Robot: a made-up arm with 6 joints. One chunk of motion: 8 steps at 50 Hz.
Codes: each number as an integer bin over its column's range. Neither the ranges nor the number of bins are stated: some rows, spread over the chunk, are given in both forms.
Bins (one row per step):
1: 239 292 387 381 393 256
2: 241 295 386 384 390 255
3: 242 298 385 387 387 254
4: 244 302 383 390 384 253
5: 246 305 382 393 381 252
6: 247 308 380 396 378 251
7: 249 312 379 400 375 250
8: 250 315 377 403 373 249
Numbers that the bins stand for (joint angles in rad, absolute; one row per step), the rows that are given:
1: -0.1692 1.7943 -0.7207 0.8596 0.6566 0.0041
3: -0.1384 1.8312 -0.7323 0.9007 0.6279 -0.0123
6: -0.0872 1.8926 -0.7614 0.9623 0.5849 -0.0370
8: -0.0564 1.9356 -0.7788 1.0103 0.5611 -0.0534
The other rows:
2: -0.1487 1.8127 -0.7265 0.8801 0.6422 -0.0041
4: -0.1179 1.8557 -0.7440 0.9212 0.6136 -0.0205
5: -0.0974 1.8742 -0.7498 0.9418 0.5993 -0.0288
7: -0.0667 1.9172 -0.7672 0.9897 0.5706 -0.0452

